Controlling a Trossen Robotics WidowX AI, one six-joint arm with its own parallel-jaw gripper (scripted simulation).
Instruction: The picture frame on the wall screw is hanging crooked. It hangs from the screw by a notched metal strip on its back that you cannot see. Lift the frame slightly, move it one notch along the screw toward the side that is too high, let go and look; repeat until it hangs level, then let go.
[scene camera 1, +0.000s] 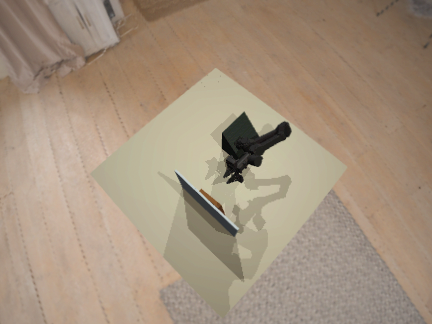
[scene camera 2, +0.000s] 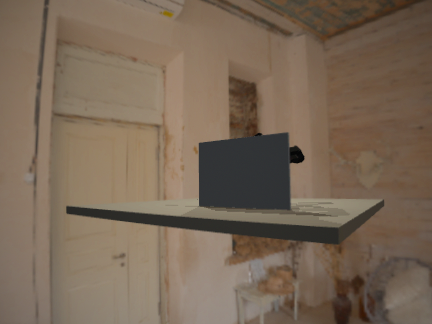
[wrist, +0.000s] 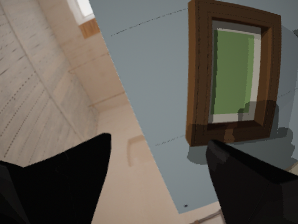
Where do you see a grey-blue wall panel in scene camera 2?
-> At 253, 172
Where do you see a grey-blue wall panel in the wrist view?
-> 150, 53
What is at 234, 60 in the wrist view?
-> A picture frame.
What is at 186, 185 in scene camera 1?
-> A grey-blue wall panel.
